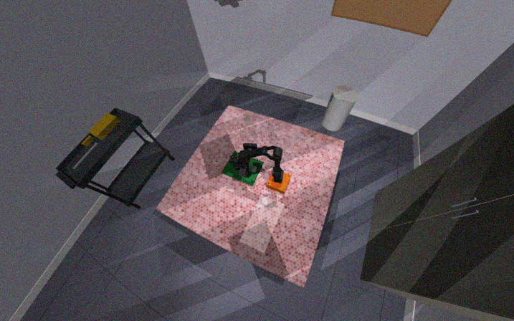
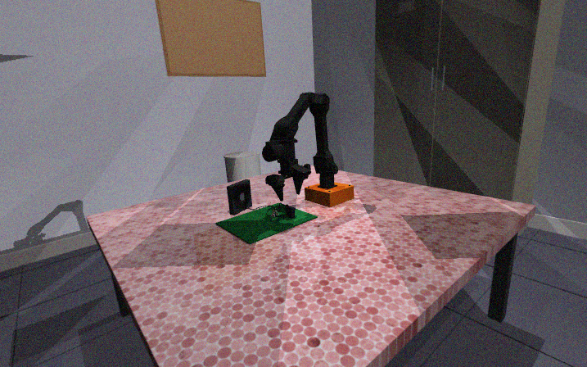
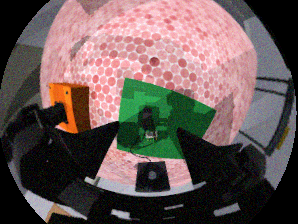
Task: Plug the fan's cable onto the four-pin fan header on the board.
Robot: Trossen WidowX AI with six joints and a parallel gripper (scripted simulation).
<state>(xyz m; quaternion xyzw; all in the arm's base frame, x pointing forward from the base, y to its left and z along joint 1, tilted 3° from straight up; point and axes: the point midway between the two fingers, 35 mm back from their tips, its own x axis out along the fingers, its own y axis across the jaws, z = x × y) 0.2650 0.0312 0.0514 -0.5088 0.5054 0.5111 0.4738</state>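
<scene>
Right now the black plug is 10 mm to the right of my gripper tip and 60 mm below it. From my gripper tip the other things lie so: pale header part: 20 mm ahead, 70 mm to the right, 70 mm below; then black square fan: 50 mm ahead, 230 mm to the right, 30 mm below; then green board: 70 mm ahead, 60 mm to the right, 100 mm below.
</scene>
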